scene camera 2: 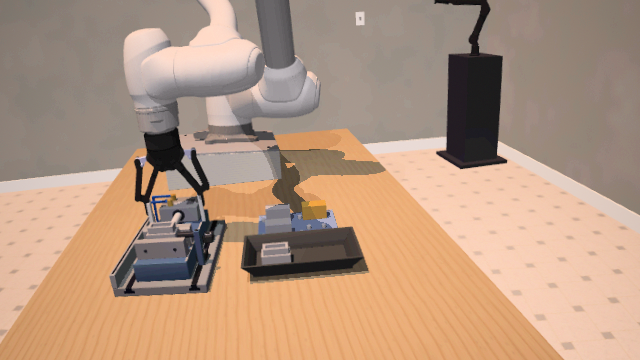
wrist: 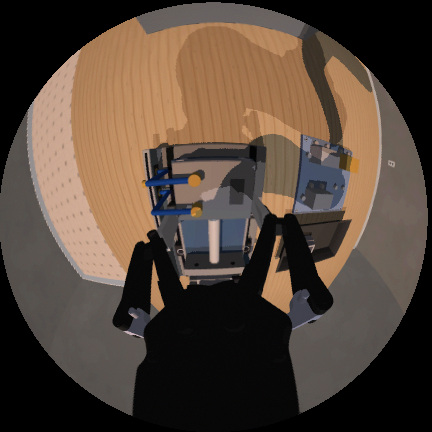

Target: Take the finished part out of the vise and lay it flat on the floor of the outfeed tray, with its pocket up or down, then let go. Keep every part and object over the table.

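Frame: origin at the arm's base, x ahead, y left, z up, level; centimetres.
Seen in the pictures: gripper, between the fingertips: (scene camera 2: 178,223); arm's base, origin of its link: (scene camera 2: 230,138).
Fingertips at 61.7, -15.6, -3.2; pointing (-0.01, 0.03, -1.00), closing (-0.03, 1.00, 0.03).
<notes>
Offsets run from my fingertips to a thing's middle, as dx, dy, dz. "pt": to the spot under its first point.
The vise {+5.8, -1.2, -0.8} (scene camera 2: 162,249) (wrist: 195,235) stands on a grey base at the left of the table. The finished part {+12.7, -2.0, +4.0} (scene camera 2: 162,228), light grey, sits at its front jaws; the gripper body hides that area in the wrist view. My gripper (scene camera 2: 175,211) (wrist: 211,207) is open and points down, behind the part. Its fingers stand wide on either side of the vise's grey rear block, close to it; whether they touch it cannot be told. The dark outfeed tray (scene camera 2: 305,266) (wrist: 327,246) stands right of the vise, with another light grey part {+15.7, +20.4, -2.9} (scene camera 2: 276,254) (wrist: 310,244) at its left end.
Blue hoses {pt -6.0, -5.8, +2.6} (scene camera 2: 154,206) (wrist: 170,181) with yellow fittings rise at the left of the rear block. A white rod {+4.4, -0.5, +2.0} (scene camera 2: 177,217) (wrist: 214,240) runs from that block toward the front. A blue fixture plate {-0.1, +27.8, -5.4} (scene camera 2: 295,223) (wrist: 304,175) with grey and yellow blocks is behind the tray.
</notes>
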